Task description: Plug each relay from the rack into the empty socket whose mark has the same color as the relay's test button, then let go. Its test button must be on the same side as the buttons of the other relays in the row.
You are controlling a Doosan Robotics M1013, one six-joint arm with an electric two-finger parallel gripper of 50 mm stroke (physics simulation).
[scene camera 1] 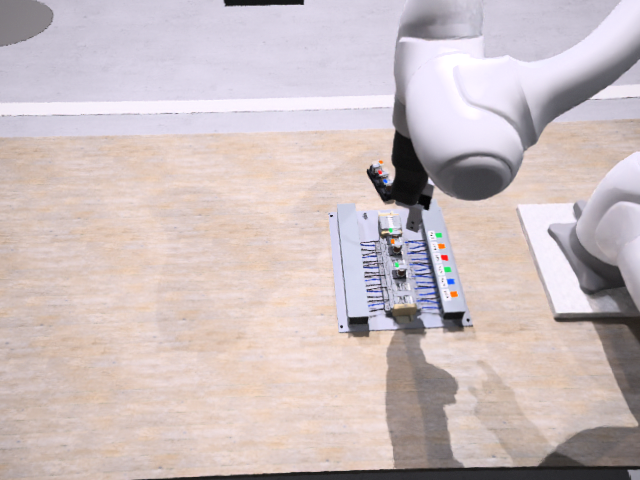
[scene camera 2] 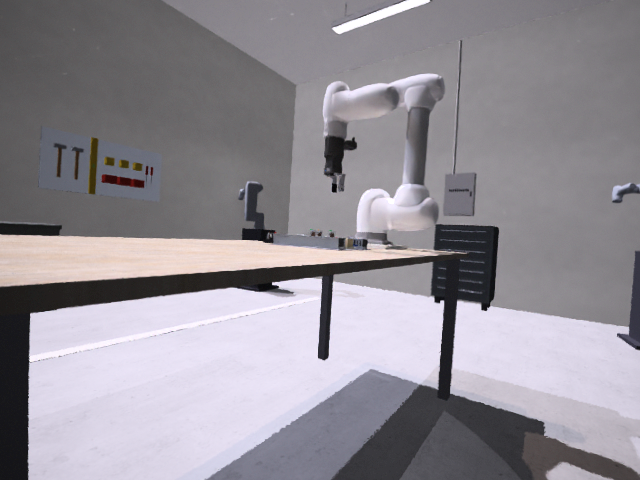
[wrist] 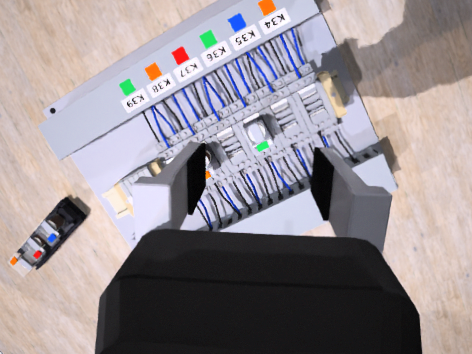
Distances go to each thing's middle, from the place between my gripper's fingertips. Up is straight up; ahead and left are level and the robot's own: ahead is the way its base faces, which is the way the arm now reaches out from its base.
Now: hand 10 mm short of the panel (scene camera 1: 428, 317), 60 mm to the left of it and 220 mm above it. From my hand the other things lie so: black rack (wrist: 68, 210): 30 mm behind, 300 mm to the right, 210 mm below.
